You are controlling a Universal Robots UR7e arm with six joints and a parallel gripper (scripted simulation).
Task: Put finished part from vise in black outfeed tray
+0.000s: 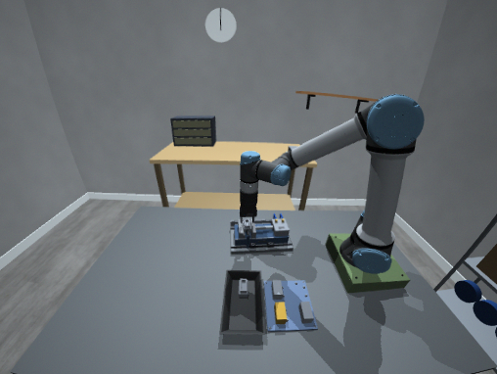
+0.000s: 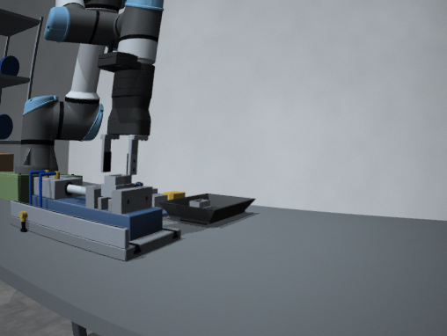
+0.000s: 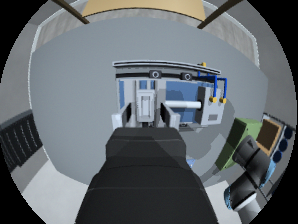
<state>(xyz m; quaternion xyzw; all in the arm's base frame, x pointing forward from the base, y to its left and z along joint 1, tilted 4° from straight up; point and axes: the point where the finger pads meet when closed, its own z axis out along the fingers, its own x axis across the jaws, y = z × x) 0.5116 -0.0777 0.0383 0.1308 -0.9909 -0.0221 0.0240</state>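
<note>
My gripper is now 70 mm past the blue vise, 20 mm to the left of it and 100 mm above it. The rest, counted from my hand: blue plate: 210 mm behind, 300 mm to the left, 130 mm below; yellow block: 180 mm behind, 360 mm to the left, 110 mm below.
</note>
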